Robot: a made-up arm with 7 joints. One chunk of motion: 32 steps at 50 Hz.
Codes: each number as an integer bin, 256 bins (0 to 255) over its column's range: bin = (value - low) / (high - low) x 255, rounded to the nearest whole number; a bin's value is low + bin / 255 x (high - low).
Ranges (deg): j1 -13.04..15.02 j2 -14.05..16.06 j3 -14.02..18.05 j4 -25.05..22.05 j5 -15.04..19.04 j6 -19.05..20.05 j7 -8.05..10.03
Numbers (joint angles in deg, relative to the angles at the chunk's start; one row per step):
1: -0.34 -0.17 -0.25 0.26 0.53 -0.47 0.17
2: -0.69 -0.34 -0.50 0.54 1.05 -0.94 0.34
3: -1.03 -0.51 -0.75 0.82 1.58 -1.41 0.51
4: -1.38 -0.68 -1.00 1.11 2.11 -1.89 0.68
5: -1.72 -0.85 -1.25 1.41 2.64 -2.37 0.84
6: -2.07 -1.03 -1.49 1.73 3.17 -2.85 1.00
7: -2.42 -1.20 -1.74 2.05 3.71 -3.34 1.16
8: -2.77 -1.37 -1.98 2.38 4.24 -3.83 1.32
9: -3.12 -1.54 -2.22 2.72 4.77 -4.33 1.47
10: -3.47 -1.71 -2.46 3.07 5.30 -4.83 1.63
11: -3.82 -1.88 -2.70 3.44 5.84 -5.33 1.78
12: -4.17 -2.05 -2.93 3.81 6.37 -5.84 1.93
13: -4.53 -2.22 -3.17 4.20 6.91 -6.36 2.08
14: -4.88 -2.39 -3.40 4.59 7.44 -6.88 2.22
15: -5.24 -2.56 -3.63 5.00 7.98 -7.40 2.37
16: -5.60 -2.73 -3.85 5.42 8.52 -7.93 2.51
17: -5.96 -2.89 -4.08 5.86 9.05 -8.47 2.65
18: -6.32 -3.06 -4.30 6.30 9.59 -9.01 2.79
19: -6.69 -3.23 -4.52 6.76 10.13 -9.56 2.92
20: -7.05 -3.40 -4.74 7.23 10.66 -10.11 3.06
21: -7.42 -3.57 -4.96 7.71 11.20 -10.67 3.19
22: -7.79 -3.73 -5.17 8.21 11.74 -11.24 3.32
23: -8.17 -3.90 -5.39 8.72 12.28 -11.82 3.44
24: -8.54 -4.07 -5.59 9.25 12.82 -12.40 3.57
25: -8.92 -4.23 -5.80 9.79 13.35 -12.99 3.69
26: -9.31 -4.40 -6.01 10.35 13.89 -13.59 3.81
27: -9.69 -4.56 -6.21 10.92 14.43 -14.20 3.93
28: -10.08 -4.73 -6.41 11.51 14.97 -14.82 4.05
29: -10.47 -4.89 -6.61 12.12 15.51 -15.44 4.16
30: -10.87 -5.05 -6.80 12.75 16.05 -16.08 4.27
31: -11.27 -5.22 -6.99 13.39 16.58 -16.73 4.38
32: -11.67 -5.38 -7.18 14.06 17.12 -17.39 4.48
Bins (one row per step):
1: 115 118 109 137 117 121 116
2: 112 116 108 139 120 118 118
3: 109 115 106 140 124 115 121
4: 106 113 104 142 128 112 123
5: 103 112 102 143 132 109 125
6: 100 110 100 145 136 106 128
7: 97 109 98 147 140 102 130
8: 93 107 96 149 144 99 132
9: 90 106 94 150 148 96 134
10: 87 105 92 152 152 93 137
11: 84 103 90 154 156 89 139
12: 81 102 88 156 160 86 141
13: 77 100 86 158 164 83 143
14: 74 99 84 160 168 79 145
15: 71 97 83 163 172 76 147
16: 68 96 81 165 176 73 149
17: 64 95 79 167 180 69 151
18: 61 93 77 170 184 65 153
19: 58 92 76 172 188 62 155
20: 54 90 74 175 192 58 157
21: 51 89 72 177 196 55 159
22: 48 87 70 180 200 51 160
23: 44 86 69 183 204 47 162
24: 41 85 67 186 208 43 164
25: 37 83 65 189 212 40 166
26: 34 82 64 192 216 36 167
27: 30 80 62 195 221 32 169
28: 27 79 61 198 225 28 171
29: 23 78 59 201 229 24 172
30: 20 76 57 205 233 19 174
31: 16 75 56 208 237 15 175
32: 12 73 54 212 241 11 177

